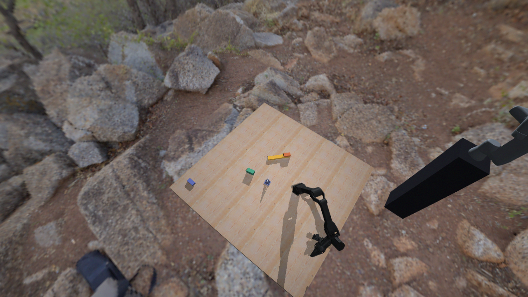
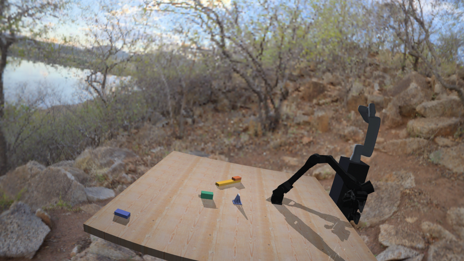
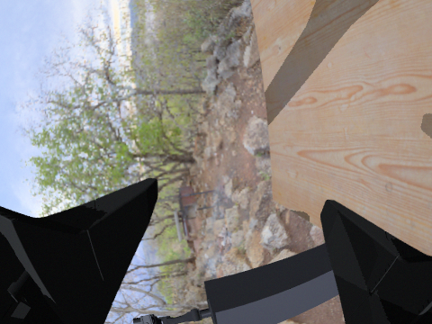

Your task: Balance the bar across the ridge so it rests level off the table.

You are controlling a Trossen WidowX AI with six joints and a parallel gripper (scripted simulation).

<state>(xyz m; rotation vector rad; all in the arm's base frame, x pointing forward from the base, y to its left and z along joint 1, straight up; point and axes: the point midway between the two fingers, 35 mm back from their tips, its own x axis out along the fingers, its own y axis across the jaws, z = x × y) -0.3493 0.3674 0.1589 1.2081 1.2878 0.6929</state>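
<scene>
My gripper tip is 760 mm short of the green block, 290 mm to the left of it and 130 mm above it. The rest, counted from my gripper tip: flat blue block 1080 mm ahead, 140 mm below, 100 mm to the left.
</scene>
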